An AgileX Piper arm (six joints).
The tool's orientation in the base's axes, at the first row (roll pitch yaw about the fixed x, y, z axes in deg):
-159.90, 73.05, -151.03
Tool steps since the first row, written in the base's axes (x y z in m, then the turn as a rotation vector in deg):
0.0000, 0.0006, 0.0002, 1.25, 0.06, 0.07
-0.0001, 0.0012, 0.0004, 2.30, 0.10, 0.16
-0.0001, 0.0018, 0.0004, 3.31, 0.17, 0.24
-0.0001, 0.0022, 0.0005, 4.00, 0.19, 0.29
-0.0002, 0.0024, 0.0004, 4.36, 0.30, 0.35
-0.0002, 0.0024, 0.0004, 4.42, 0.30, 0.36
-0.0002, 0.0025, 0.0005, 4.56, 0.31, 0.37
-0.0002, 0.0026, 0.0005, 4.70, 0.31, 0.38
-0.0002, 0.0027, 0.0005, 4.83, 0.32, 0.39
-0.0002, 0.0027, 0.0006, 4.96, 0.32, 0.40
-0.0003, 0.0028, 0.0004, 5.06, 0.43, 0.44
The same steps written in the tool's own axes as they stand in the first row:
-0.0003, 0.0006, 0.0000, -0.39, -0.16, 1.18
-0.0005, 0.0012, 0.0000, -0.75, -0.30, 2.16
-0.0006, 0.0017, 0.0000, -1.10, -0.41, 3.11
-0.0008, 0.0021, 0.0001, -1.32, -0.51, 3.76
-0.0007, 0.0023, 0.0000, -1.49, -0.47, 4.10
-0.0007, 0.0023, 0.0000, -1.51, -0.48, 4.15
-0.0008, 0.0024, 0.0000, -1.56, -0.50, 4.28
-0.0008, 0.0025, 0.0000, -1.61, -0.52, 4.41
-0.0008, 0.0026, 0.0000, -1.65, -0.53, 4.54
-0.0009, 0.0026, 0.0000, -1.69, -0.56, 4.66
-0.0007, 0.0028, 0.0000, -1.77, -0.47, 4.76

